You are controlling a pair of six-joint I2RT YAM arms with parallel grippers.
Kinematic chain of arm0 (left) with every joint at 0, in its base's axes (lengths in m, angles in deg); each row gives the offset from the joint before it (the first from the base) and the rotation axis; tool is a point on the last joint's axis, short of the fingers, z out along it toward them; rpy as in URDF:
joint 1: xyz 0 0 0.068 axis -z
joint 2: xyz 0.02 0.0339 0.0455 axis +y
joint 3: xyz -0.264 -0.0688 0 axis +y
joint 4: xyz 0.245 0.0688 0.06 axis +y
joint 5: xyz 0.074 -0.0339 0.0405 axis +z
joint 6: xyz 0.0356 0 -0.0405 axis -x
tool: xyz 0 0 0 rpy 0 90 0
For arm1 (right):
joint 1: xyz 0 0 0.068 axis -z
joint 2: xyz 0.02 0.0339 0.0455 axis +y
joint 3: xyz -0.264 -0.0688 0 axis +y
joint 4: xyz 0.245 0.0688 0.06 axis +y
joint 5: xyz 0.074 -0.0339 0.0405 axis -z
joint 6: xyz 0.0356 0 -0.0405 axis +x
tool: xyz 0 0 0 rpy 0 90 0
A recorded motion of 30 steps. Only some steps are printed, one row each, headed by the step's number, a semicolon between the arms.
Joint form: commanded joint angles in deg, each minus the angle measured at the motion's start. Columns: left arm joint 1, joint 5, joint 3, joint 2, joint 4, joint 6; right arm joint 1, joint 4, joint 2, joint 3, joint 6, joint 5.
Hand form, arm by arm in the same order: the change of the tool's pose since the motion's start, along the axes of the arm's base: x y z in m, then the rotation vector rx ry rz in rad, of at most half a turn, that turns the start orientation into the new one. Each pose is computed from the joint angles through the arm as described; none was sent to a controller.
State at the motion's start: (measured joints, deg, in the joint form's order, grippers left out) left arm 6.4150 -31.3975 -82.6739 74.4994 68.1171 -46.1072; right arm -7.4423 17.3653 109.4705 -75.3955 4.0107 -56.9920
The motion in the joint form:
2: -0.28 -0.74 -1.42 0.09 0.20 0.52; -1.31 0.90 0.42 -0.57 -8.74 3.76
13: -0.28 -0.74 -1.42 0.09 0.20 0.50; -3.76 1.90 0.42 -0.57 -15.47 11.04
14: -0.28 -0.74 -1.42 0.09 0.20 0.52; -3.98 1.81 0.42 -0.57 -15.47 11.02
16: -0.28 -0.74 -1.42 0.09 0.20 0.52; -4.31 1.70 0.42 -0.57 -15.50 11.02
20: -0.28 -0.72 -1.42 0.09 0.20 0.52; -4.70 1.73 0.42 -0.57 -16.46 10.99
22: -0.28 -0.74 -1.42 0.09 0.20 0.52; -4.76 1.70 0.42 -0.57 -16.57 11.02
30: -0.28 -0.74 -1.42 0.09 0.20 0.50; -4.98 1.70 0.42 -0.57 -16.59 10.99
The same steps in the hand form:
2: 0.0000 0.0008 0.0068 -0.0166 -0.0132 0.0049; 0.0005 0.0080 -0.0023 -0.0886 -0.1258 0.0509
13: 0.0000 0.0008 0.0068 -0.0165 -0.0134 0.0047; -0.0024 0.0222 -0.0061 -0.2218 -0.2200 0.0813
14: 0.0000 0.0008 0.0068 -0.0166 -0.0132 0.0049; -0.0027 0.0237 -0.0060 -0.2208 -0.2220 0.0851
16: 0.0000 0.0008 0.0068 -0.0166 -0.0132 0.0049; -0.0032 0.0260 -0.0059 -0.2200 -0.2250 0.0908
20: 0.0000 0.0008 0.0068 -0.0163 -0.0132 0.0051; -0.0040 0.0287 -0.0059 -0.2228 -0.2392 0.1062
22: 0.0000 0.0008 0.0068 -0.0166 -0.0132 0.0049; -0.0040 0.0291 -0.0059 -0.2235 -0.2415 0.1079
30: 0.0000 0.0008 0.0068 -0.0165 -0.0134 0.0047; -0.0045 0.0306 -0.0058 -0.2227 -0.2422 0.1121

